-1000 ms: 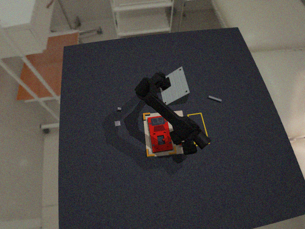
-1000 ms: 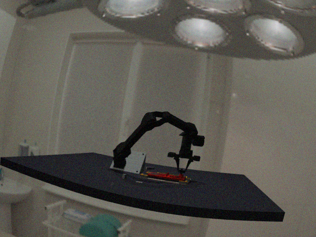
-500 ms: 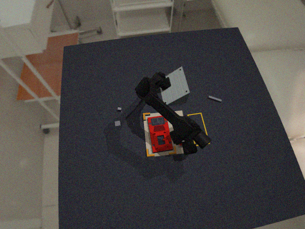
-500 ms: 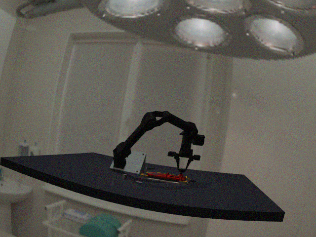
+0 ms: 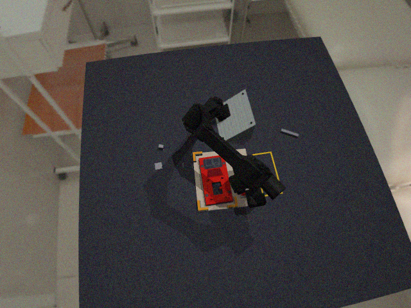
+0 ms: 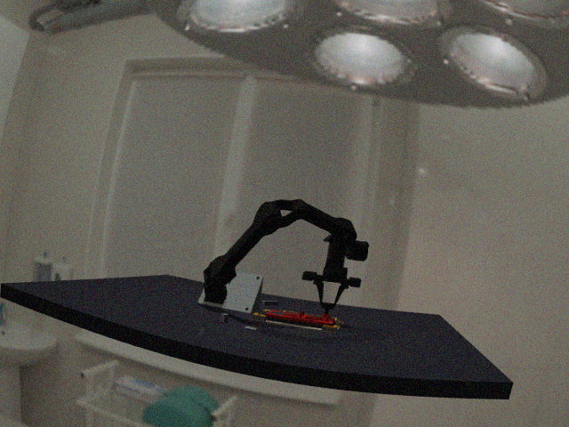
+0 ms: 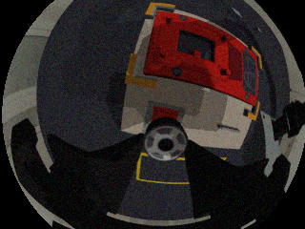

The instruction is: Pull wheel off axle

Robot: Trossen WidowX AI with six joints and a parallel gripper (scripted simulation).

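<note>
Now: the pale base plate 9 cm to the right of my gripper tip, 6 cm behind it and 5 cm below it. Also, from my gripper tip: wheel (right at my gripper tip); then grey bar (26 cm to the left, 22 cm behind, 5 cm below).
</note>
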